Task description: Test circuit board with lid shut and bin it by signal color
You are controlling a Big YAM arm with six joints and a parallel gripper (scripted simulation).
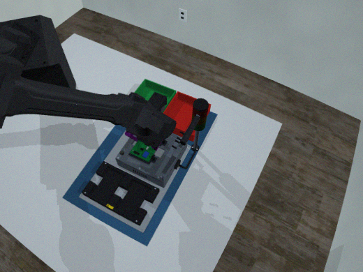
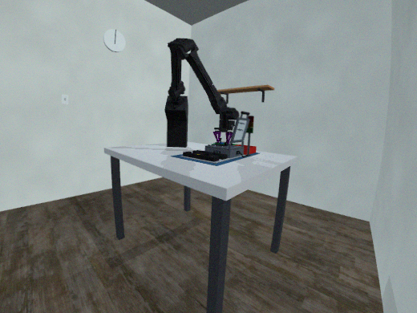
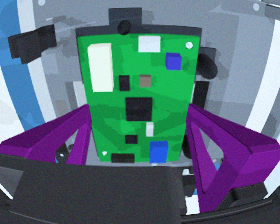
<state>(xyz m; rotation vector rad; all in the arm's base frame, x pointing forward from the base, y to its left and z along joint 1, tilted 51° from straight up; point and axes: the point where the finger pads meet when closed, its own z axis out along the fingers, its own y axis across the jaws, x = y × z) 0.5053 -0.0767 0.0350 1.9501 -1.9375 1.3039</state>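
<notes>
The green circuit board is right at my hand. From my hand the other things lie so: black latch hook (5 cm behind, 7 cm to the left, 1 cm above); then red bin (8 cm ahead, 19 cm to the left, 7 cm below); then tester lid (12 cm ahead, 2 cm to the right, 10 cm above).
</notes>
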